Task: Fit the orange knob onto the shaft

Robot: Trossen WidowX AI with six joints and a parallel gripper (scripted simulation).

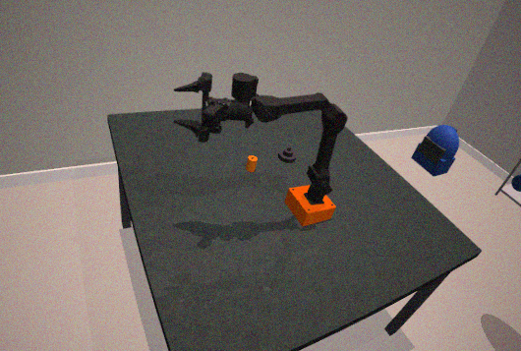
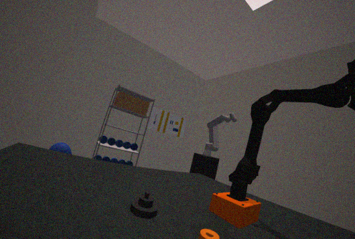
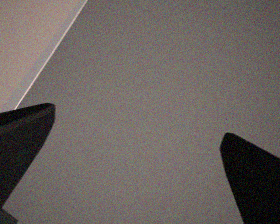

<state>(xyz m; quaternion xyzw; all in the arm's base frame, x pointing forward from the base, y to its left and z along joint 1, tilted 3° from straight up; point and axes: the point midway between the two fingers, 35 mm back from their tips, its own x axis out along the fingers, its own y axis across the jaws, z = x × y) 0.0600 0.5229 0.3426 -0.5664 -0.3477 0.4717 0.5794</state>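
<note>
My gripper tip is 22 cm short of the orange knob, 39 cm to the left of it and 40 cm above it. Also, from my gripper tip: round pedestal 28 cm ahead, 60 cm to the right, 40 cm below.
</note>
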